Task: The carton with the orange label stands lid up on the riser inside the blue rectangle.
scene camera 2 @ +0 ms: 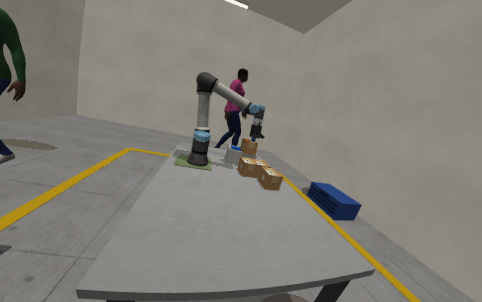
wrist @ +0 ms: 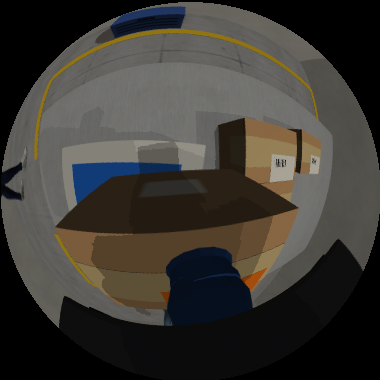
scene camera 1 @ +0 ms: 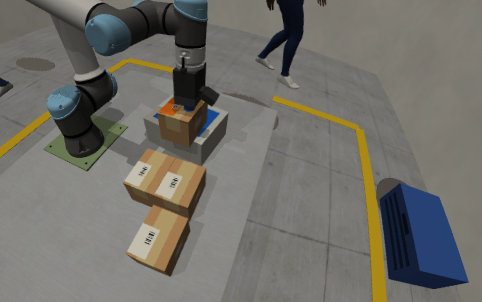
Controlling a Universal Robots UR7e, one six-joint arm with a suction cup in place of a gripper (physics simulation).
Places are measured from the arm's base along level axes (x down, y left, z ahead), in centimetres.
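Where they show: end effector, tool point: (wrist: 198, 247) (scene camera 1: 190, 112); arm's base, origin of the base link: (scene camera 2: 197, 162) (scene camera 1: 86, 143).
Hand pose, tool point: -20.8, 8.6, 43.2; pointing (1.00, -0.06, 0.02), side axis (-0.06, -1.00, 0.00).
Note:
Things, the pixels of their top centre, and the offset from my tool point, as dx, dy, dz.
- carton with the orange label, middle of its top: (wrist: 186, 291) (scene camera 1: 183, 104) (scene camera 2: 250, 140) -1.5, +1.3, -2.6
- grey riser, middle of its top: (wrist: 123, 234) (scene camera 1: 186, 114) (scene camera 2: 241, 149) +9.4, +8.9, -5.1
- blue rectangle, middle of its top: (wrist: 123, 234) (scene camera 1: 186, 114) (scene camera 2: 241, 149) +9.4, +8.9, -5.1
The carton with the orange label (scene camera 1: 176, 129) (scene camera 2: 249, 147) (wrist: 175, 215) hangs lid up on my suction gripper (scene camera 1: 189, 107) (scene camera 2: 253, 139) (wrist: 199, 257), whose blue cup is on its top face. The orange label (scene camera 1: 168, 108) (wrist: 257, 279) is on top beside the cup. The carton is low at the grey riser (scene camera 1: 214, 141) (scene camera 2: 232, 156) (wrist: 68, 167) and covers part of its front edge in scene camera 1. Part of the blue rectangle (scene camera 1: 209, 121) (scene camera 2: 235, 148) (wrist: 100, 177) shows beside it. Whether its underside touches the riser cannot be told.
Two cartons with white labels (scene camera 1: 142, 172) (scene camera 1: 180, 187) stand side by side in front of the riser, and another (scene camera 1: 160, 240) touches or nearly touches them. The arm's green base plate (scene camera 1: 111, 131) is left of the riser. A blue cabinet (scene camera 1: 432, 237) (scene camera 2: 334, 201) (wrist: 149, 21) lies beyond the table.

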